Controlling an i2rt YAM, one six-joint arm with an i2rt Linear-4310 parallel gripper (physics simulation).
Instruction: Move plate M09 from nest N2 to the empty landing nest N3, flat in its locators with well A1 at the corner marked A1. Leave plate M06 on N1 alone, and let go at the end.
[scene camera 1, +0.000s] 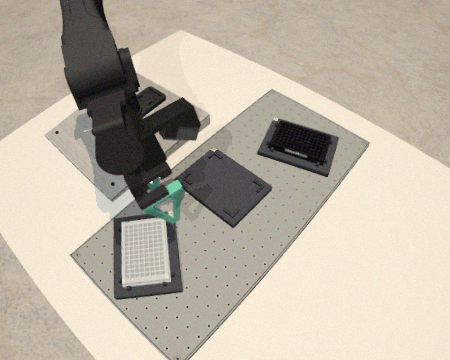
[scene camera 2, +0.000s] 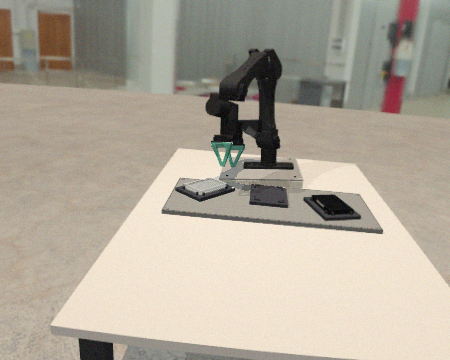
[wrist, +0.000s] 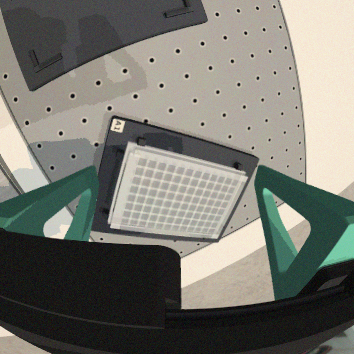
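Observation:
A white well plate (scene camera 1: 145, 252) (scene camera 2: 206, 186) (wrist: 175, 195) lies on a dark nest (scene camera 1: 120, 293) (scene camera 2: 201, 198) (wrist: 102, 200); this nest's A1 mark (wrist: 117, 125) shows in the wrist view. A black well plate (scene camera 1: 302, 141) (scene camera 2: 332, 204) lies on the nest (scene camera 1: 320, 170) (scene camera 2: 355, 217) at the other end; its label is too small to read. I cannot read M09 or M06 on either plate. The empty landing nest N3 (scene camera 1: 225, 187) (scene camera 2: 269, 196) (wrist: 115, 30) is between them, with corner locators and a light corner mark. My gripper (scene camera 1: 162, 202) (scene camera 2: 228, 165) (wrist: 176, 173) is open and empty, above the white plate's nest on its A1-mark side.
The nests stand on a grey perforated board (scene camera 1: 200, 270) (scene camera 2: 225, 212) (wrist: 225, 75) on a cream table (scene camera 1: 360, 250) (scene camera 2: 225, 280). The arm's base plate (scene camera 1: 75, 155) (scene camera 2: 245, 175) is behind the board. The middle nest is near my gripper's side.

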